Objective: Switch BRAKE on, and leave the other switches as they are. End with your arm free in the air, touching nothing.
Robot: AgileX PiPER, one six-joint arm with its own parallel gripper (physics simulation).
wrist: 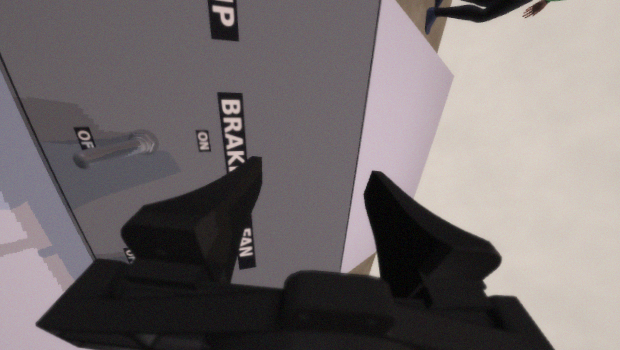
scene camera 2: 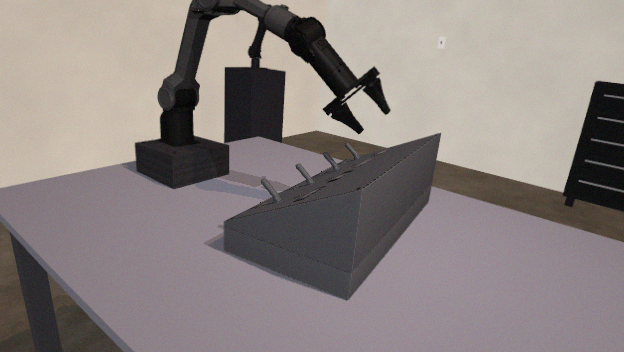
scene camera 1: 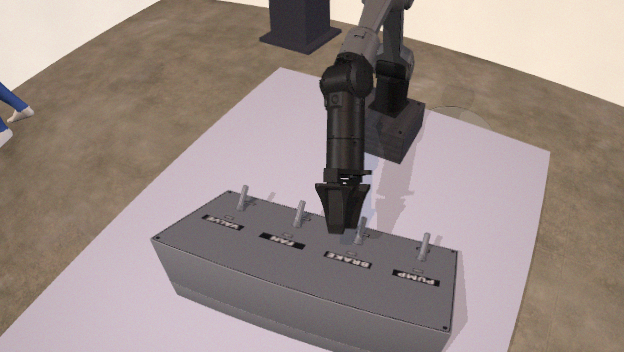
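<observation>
The grey sloped switch box [scene camera 1: 310, 272] [scene camera 2: 295, 235] [wrist: 310, 100] stands on the table. The BRAKE lever [scene camera 1: 360, 231] [wrist: 114, 149] leans toward its OFF label in the wrist view. The VALVE lever [scene camera 1: 242, 198], FAN lever [scene camera 1: 299, 215] and PUMP lever [scene camera 1: 424, 247] lean the same way as BRAKE. My gripper [scene camera 1: 343, 230] [scene camera 2: 375, 122] [wrist: 315, 176] is open with nothing between its fingers. It hangs above the box, and in scene camera 1 its tips show between the FAN and BRAKE levers, close to BRAKE. In the wrist view the near finger covers part of the BRAKE label [wrist: 231, 120].
The arm's dark base block [scene camera 1: 392, 137] [scene camera 2: 172, 165] stands on the table behind the low edge of the box. A dark pedestal [scene camera 1: 300, 22] [scene camera 2: 254, 105] stands beyond the table. A black drawer cabinet [scene camera 2: 600, 150] stands at the right in scene camera 2. Parts of people show near the room's edges.
</observation>
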